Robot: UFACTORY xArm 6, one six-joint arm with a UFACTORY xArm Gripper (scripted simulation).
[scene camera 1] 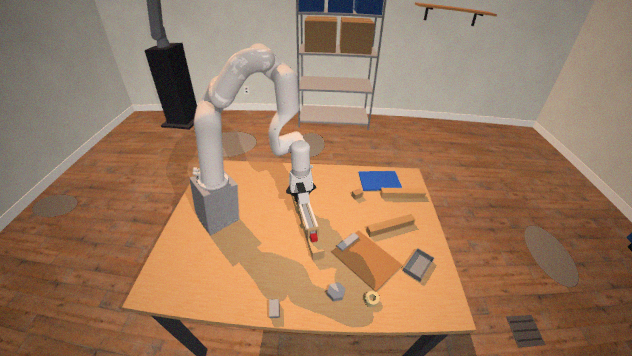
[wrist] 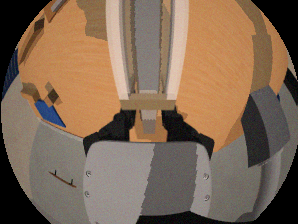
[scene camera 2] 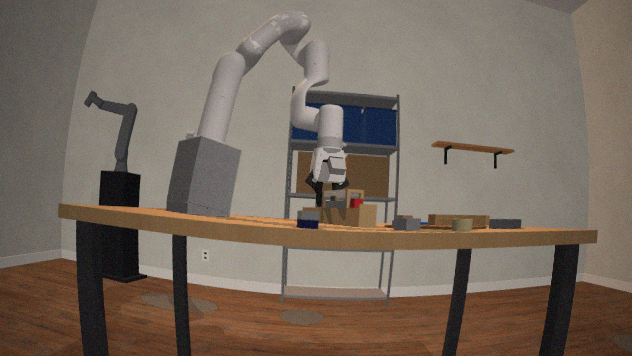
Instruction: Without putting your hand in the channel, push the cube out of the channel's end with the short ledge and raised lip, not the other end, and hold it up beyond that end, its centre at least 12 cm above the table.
Scene:
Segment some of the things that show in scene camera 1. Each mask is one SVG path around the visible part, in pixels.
A blue mat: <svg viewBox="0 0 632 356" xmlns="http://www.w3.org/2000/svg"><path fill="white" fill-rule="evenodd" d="M358 171L363 191L381 190L381 188L402 188L396 171Z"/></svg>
A brown board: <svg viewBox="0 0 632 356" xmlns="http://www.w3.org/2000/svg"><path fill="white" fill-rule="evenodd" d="M358 230L339 243L331 253L376 292L402 264Z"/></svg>

